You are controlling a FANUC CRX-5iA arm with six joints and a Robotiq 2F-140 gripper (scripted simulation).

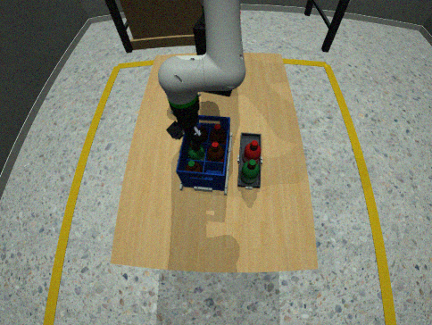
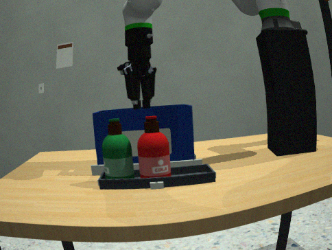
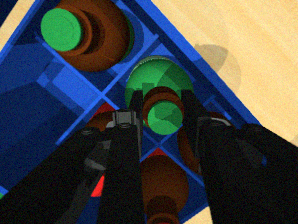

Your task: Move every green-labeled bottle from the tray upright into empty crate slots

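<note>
My hand is 1 cm short of the blue crate, 4 cm to the right of it and 8 cm above it. From my hand the other things lie so: red cola bottle 3 cm ahead, 25 cm to the left, 8 cm below; then tray 3 cm ahead, 24 cm to the left, 15 cm below.
</note>
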